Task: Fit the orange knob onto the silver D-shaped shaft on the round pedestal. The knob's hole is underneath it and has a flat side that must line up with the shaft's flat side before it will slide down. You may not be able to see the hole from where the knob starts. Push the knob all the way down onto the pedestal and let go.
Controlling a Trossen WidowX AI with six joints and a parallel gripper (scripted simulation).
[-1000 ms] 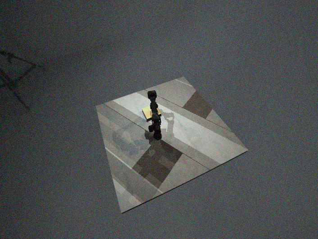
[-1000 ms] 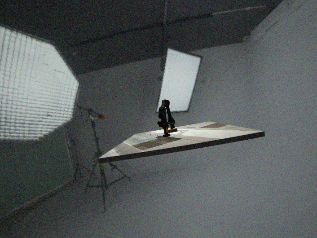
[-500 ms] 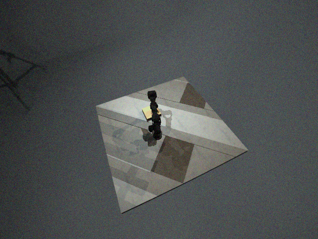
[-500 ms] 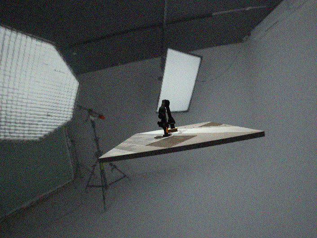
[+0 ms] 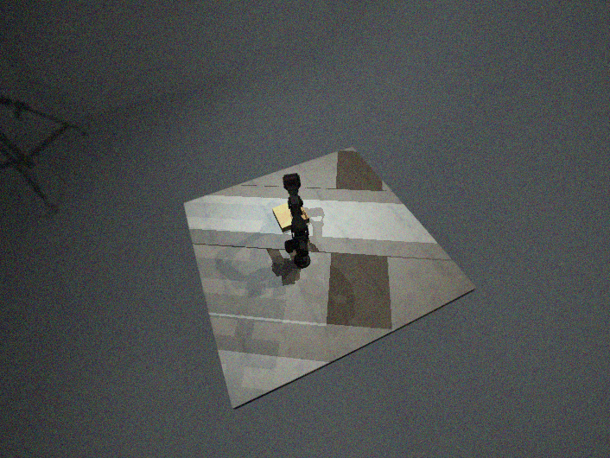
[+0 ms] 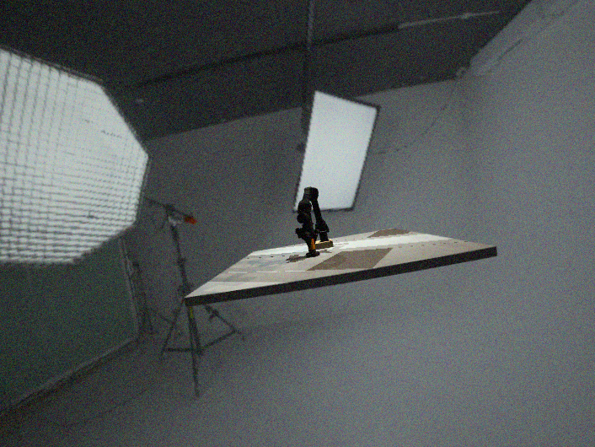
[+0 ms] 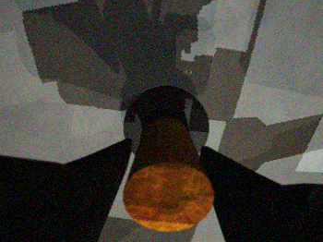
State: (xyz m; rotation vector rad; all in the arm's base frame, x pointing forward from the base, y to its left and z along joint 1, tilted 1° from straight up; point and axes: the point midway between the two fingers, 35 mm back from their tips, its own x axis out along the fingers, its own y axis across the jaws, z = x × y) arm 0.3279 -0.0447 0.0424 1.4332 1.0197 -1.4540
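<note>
My gripper tip is now 30 mm below the orange knob. Also, from my gripper tip: dark round pedestal: 20 mm below.
</note>
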